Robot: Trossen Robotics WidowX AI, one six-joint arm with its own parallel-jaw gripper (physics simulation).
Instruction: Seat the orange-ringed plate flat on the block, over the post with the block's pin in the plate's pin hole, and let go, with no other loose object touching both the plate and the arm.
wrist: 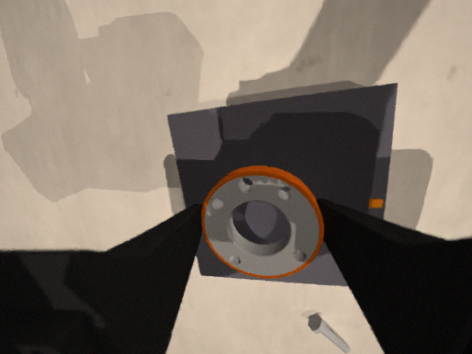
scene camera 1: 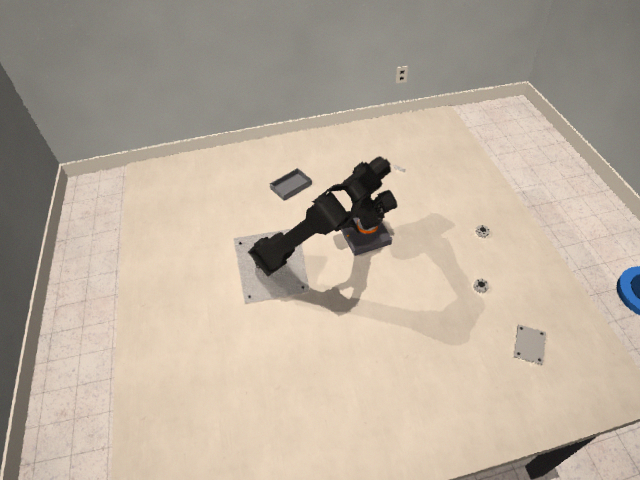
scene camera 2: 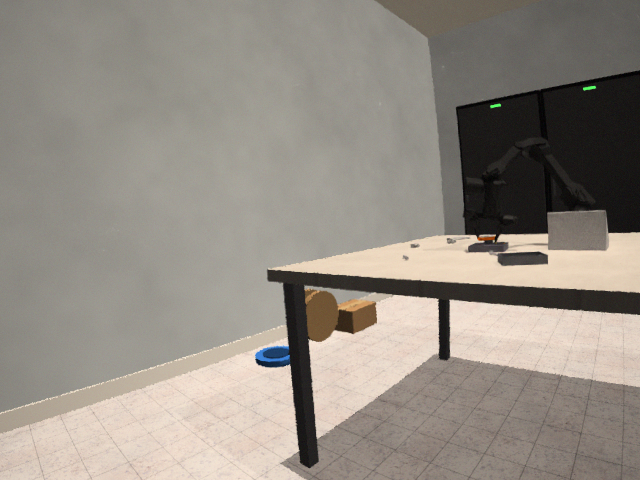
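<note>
The orange-ringed plate is a grey disc with a large centre hole and several small holes. My gripper is shut on its rim from both sides and holds it a little above the dark block. In the wrist view the plate looks slightly tilted in the fingers and lies over the block's near part. A lighter shape shows through its centre hole; I cannot tell if it is the post. The pin cannot be made out. An orange mark is on the block's right side.
A loose bolt lies near the block. A dark tray is beyond it. Two small round parts and a flat four-holed plate lie to the right. The arm's base stands on a grey mount.
</note>
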